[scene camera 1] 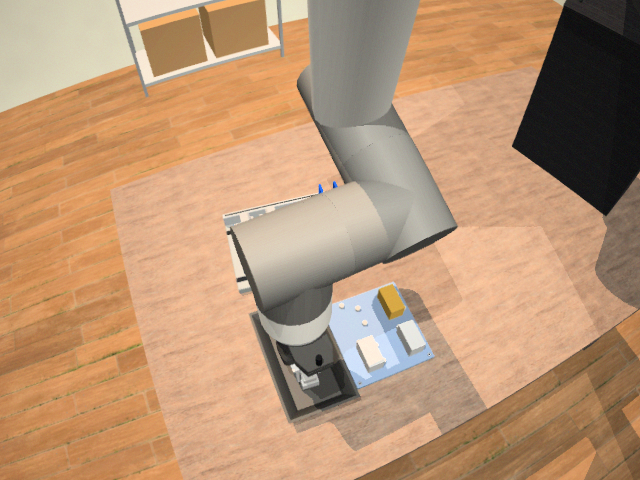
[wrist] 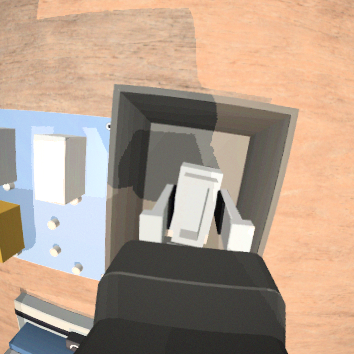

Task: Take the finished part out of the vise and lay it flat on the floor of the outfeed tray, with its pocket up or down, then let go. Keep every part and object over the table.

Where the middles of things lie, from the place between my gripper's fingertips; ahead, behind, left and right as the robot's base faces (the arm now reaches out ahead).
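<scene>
Present position of the light blue plate (scene camera 1: 345,324), counted from my hand: 170 mm behind, 30 mm to the right of it, 40 mm below it.
</scene>
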